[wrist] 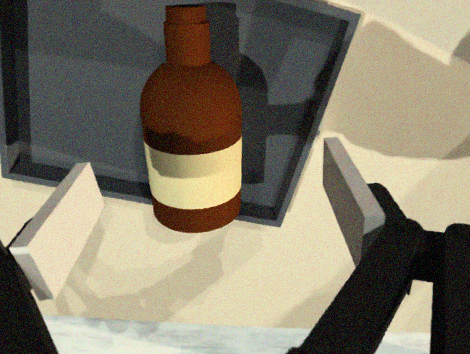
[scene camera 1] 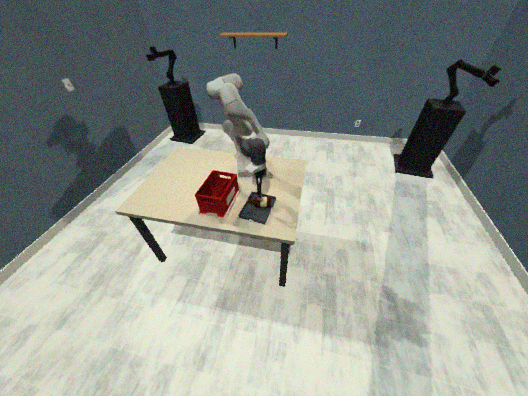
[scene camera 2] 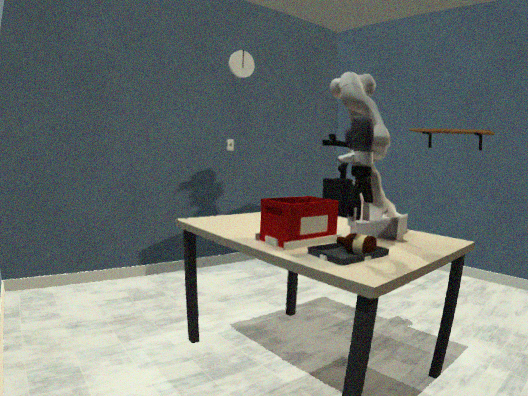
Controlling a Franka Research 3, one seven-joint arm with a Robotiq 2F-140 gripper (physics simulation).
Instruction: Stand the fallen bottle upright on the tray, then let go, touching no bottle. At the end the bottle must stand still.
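A brown bottle [scene camera 1: 263,202] [scene camera 2: 358,243] [wrist: 192,120] with a cream label lies on its side on the dark grey tray [scene camera 1: 255,214] [scene camera 2: 327,253] [wrist: 80,75]. In the wrist view its neck points to the top and its base overlaps the tray's lower rim, near the lower right corner. My gripper [scene camera 1: 259,193] [scene camera 2: 357,212] [wrist: 207,173] is open and empty, above the bottle. In the wrist view the two finger pads stand wide apart, left and right of the bottle, with gaps on both sides. How high the pads are above it is hard to tell.
A red crate [scene camera 1: 217,193] [scene camera 2: 299,220] stands on the table [scene camera 1: 165,195] [scene camera 2: 225,231], beside the tray. The arm's base stands behind the tray. The table's edge shows low in the wrist view. Two black pedestals with small arms stand beyond the table.
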